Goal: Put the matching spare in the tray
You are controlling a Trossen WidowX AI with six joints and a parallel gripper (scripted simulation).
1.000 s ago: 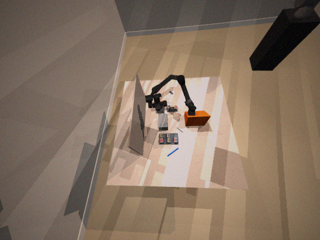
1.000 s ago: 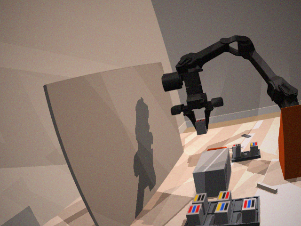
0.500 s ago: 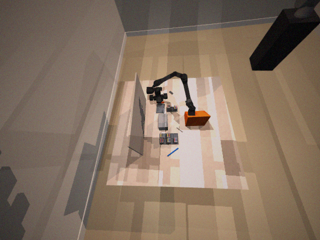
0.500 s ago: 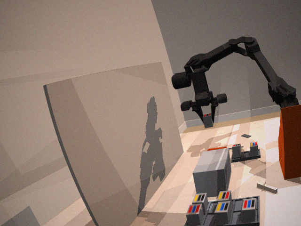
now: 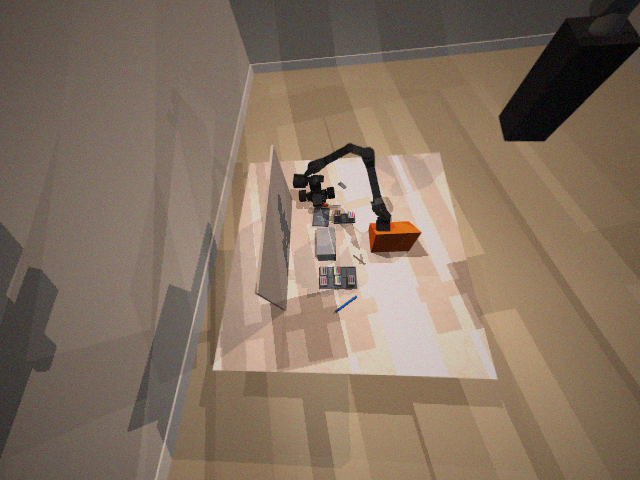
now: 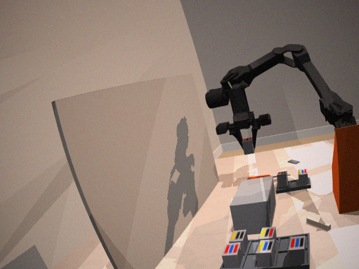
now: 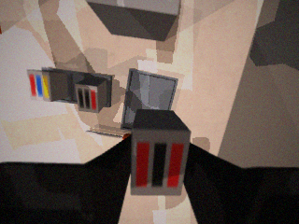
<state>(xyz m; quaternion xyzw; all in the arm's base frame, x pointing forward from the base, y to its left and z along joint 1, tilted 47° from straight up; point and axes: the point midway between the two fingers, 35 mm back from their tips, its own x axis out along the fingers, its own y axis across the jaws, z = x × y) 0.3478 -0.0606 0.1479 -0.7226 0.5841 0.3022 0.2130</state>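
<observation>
The tray is 15 cm below my gripper tip. From my gripper tip the other things lie so: grey mounted unit (21 cm to the left, 11 cm below, 6 cm behind); rack (15 cm below, 14 cm behind); grey spare block (2 cm above).
</observation>
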